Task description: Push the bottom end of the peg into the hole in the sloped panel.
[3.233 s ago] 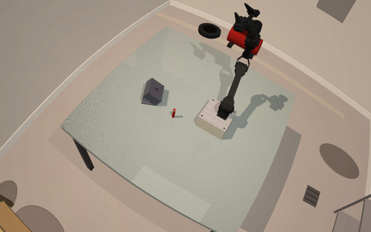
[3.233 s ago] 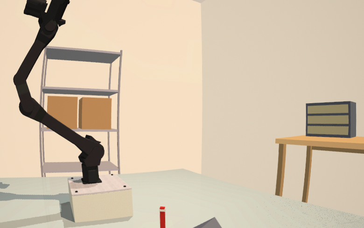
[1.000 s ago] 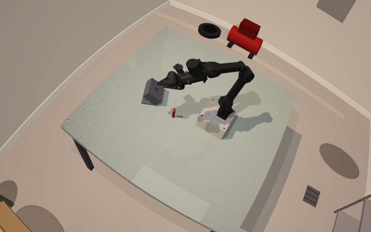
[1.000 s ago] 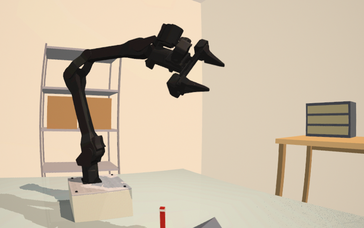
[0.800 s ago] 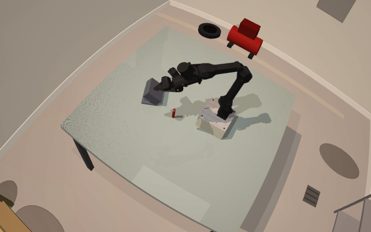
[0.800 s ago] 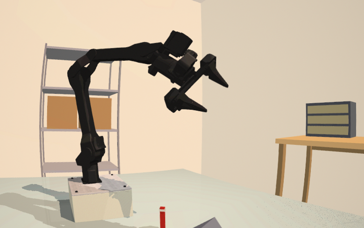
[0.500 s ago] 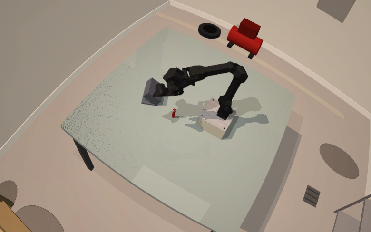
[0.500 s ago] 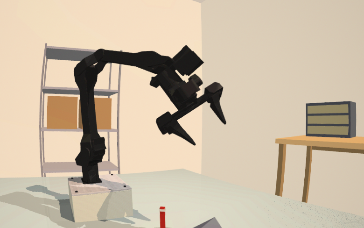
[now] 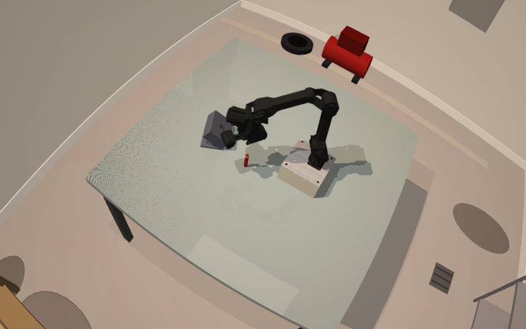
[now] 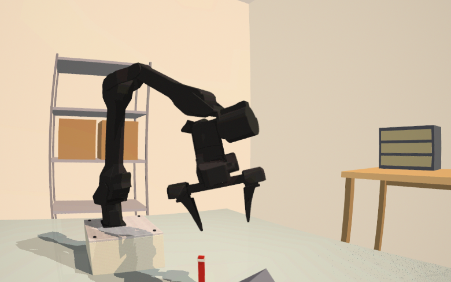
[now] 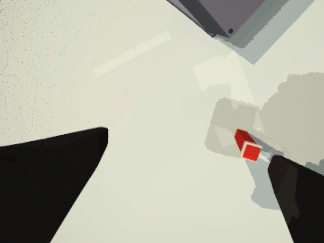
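The peg is 4 cm behind my gripper tip, 3 cm to the right of it and 9 cm below it. The rest, counted from my gripper tip: grey sloped panel: 15 cm ahead, 9 cm to the right, 9 cm below.
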